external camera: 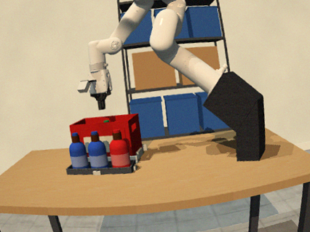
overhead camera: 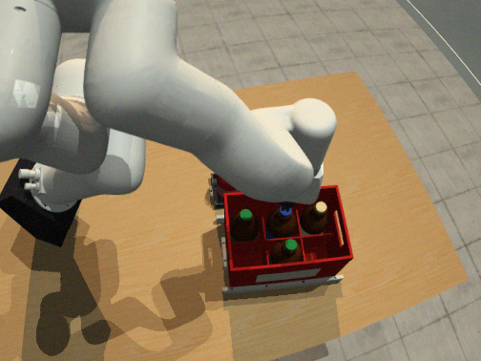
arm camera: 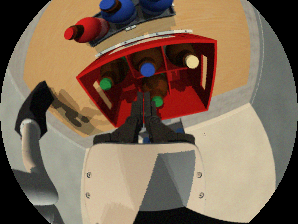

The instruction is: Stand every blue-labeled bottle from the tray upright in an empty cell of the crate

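Now: hand 40 mm past the red-labeled bottle, 190 mm to the right of it and 160 mm above it. Round my hand: red crate: 30 mm to the right, 160 mm below; then dark tray: 50 mm ahead, 160 mm to the left, 230 mm below.
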